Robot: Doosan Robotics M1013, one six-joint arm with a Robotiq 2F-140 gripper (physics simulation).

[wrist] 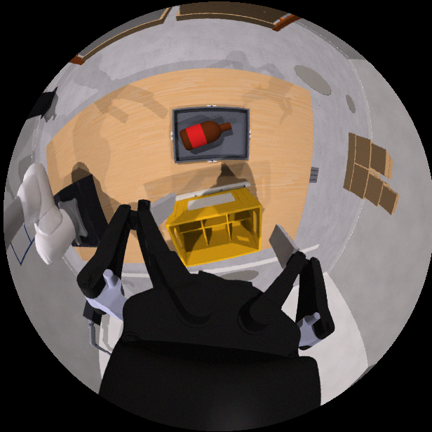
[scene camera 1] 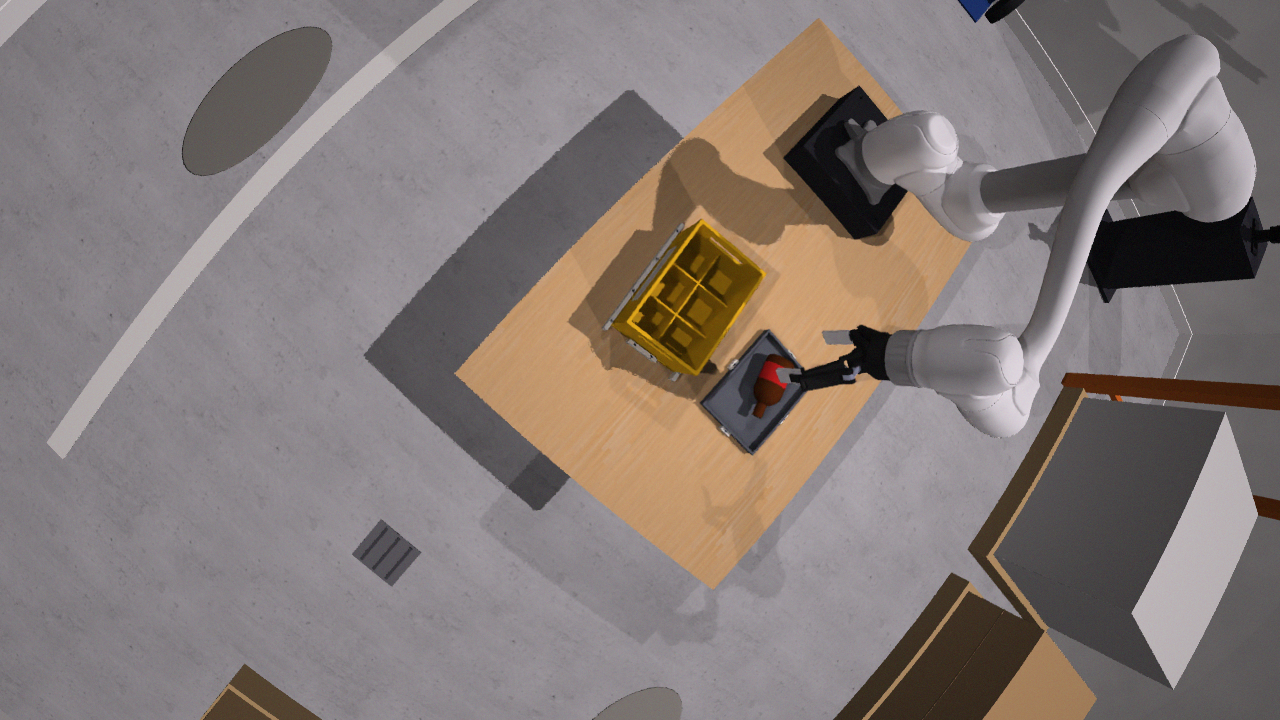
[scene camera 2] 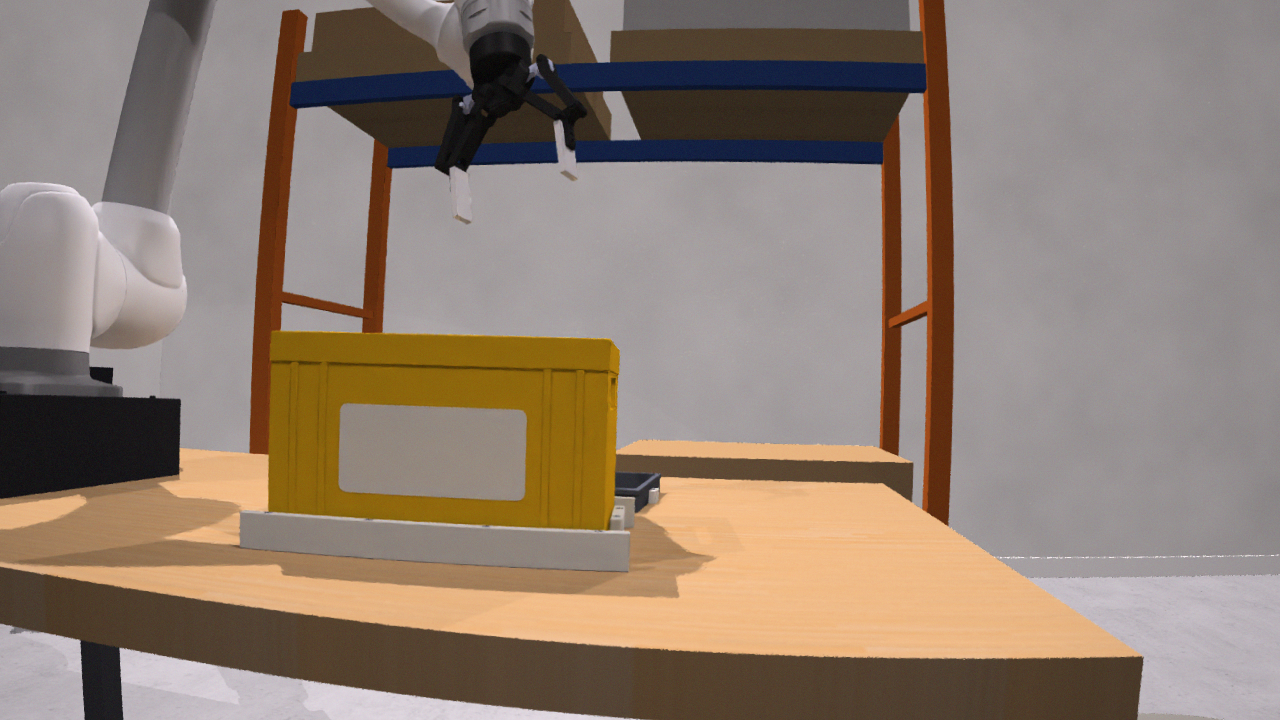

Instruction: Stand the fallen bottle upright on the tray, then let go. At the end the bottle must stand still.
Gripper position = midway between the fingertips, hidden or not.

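Scene camera 1 shows my gripper [scene camera 1: 803, 355], a dark grey tray [scene camera 1: 731, 402] and a yellow divided crate [scene camera 1: 680, 313]. The wrist view shows the crate [wrist: 211, 227], the tray [wrist: 234, 143] and my gripper [wrist: 224, 217]. In scene camera 2, my gripper [scene camera 2: 513, 198] and the tray [scene camera 2: 627, 484] are visible.
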